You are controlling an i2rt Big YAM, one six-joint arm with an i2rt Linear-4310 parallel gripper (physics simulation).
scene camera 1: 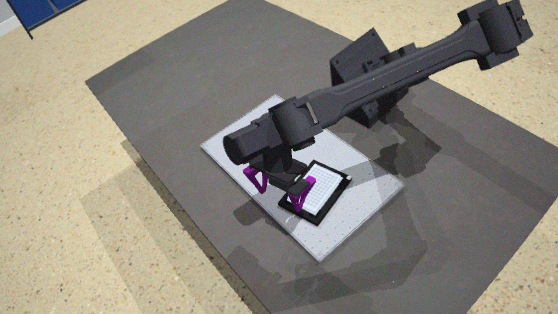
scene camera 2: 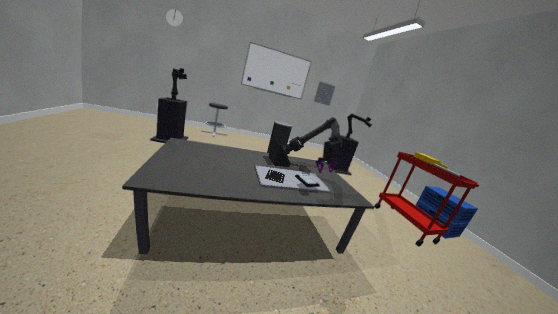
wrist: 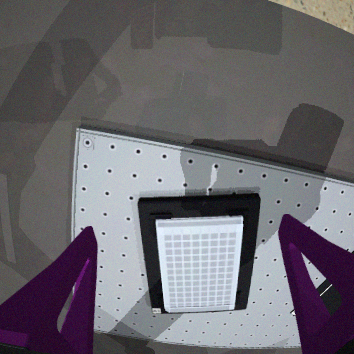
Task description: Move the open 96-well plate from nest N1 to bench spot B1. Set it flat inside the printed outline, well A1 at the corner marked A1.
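Where they show: gripper, fingertip midpoint: [scene camera 1: 280, 201] [scene camera 2: 325, 172] [wrist: 189, 230]; arm's base, origin of the base link: [scene camera 2: 282, 152].
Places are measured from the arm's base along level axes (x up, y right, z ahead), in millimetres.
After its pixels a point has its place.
The pale 96-well plate [scene camera 1: 326, 186] @(x -56, y -170, z 338 mm) [scene camera 2: 311, 177] [wrist: 200, 270] @(x -54, y -154, z 366 mm) lies flat in the black nest [scene camera 1: 317, 220] @(x -68, y -228, z 411 mm) [wrist: 148, 240] @(x -68, y -214, z 378 mm), its grid of wells facing up. A small label shows at the nest's lower left corner in the wrist view. My gripper [scene camera 1: 281, 200] @(x 61, y -208, z 482 mm) [scene camera 2: 326, 171] @(x 61, y -208, z 482 mm) [wrist: 189, 230] @(x 61, y -208, z 482 mm) is open and empty, raised above the board, with its purple fingers wide apart. In the wrist view the plate lies between and below them. A black patterned area, apparently spot B1 [scene camera 2: 275, 175] @(x -78, y 94, z 356 mm), lies on the board left of the nest in scene camera 2; the arm hides it in scene camera 1.
The perforated light board [scene camera 1: 372, 187] @(x -79, y -235, z 242 mm) [wrist: 107, 200] @(x -79, y -266, z 404 mm) lies on the dark grey table [scene camera 1: 195, 65] @(x -93, y 621, z 351 mm) [scene camera 2: 210, 160] @(x -92, y 575, z 255 mm). The arm reaches over the board from its dark upright mount [scene camera 1: 360, 57] @(x 60, y 52, z 26 mm) [scene camera 2: 280, 140] @(x 91, y 74, z 80 mm). A red cart [scene camera 2: 412, 212] stands on the floor beyond the table's right end.
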